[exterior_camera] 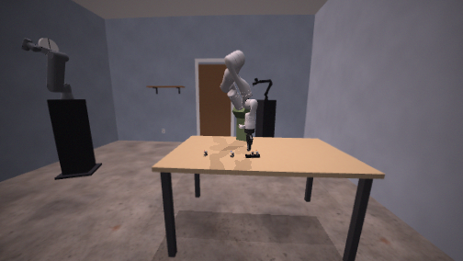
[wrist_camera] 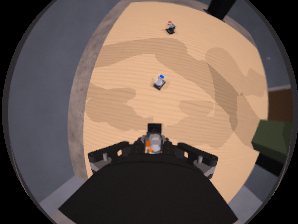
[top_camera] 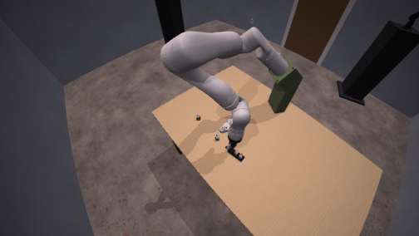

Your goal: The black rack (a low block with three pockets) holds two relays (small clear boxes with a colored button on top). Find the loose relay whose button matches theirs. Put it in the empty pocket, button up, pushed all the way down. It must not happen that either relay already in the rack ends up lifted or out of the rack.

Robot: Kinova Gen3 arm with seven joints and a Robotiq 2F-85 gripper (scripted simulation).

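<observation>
Right now my hand is 1 cm short of the rack, 3 cm to the right of it and 7 cm above it.
</observation>
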